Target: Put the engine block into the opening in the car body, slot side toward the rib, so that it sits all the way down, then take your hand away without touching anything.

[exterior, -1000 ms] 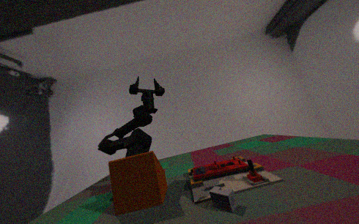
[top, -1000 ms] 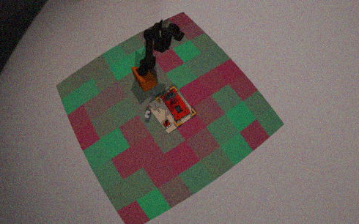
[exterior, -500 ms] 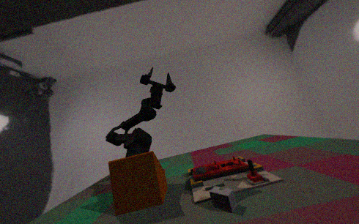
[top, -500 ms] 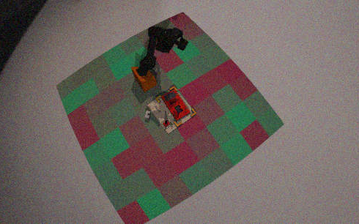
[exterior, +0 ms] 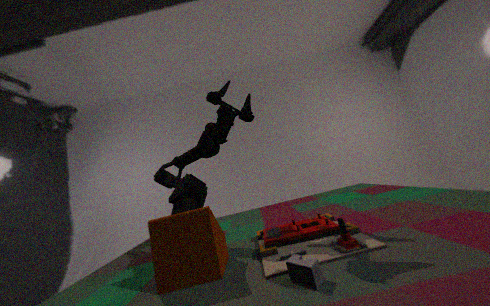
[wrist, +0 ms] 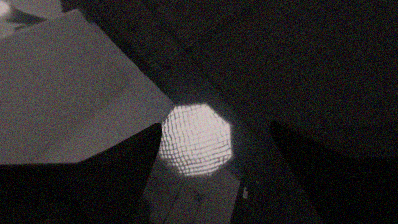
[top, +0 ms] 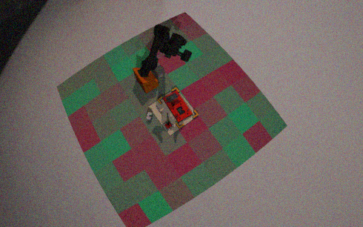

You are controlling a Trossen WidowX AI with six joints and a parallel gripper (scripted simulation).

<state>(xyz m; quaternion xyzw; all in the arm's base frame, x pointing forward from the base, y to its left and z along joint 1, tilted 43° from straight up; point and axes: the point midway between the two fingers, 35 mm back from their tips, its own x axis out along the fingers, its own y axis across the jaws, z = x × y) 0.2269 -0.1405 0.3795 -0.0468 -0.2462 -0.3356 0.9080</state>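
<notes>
The engine block is 3 cm ahead of my gripper tip, 25 cm to the right of it and 51 cm below it.
</notes>
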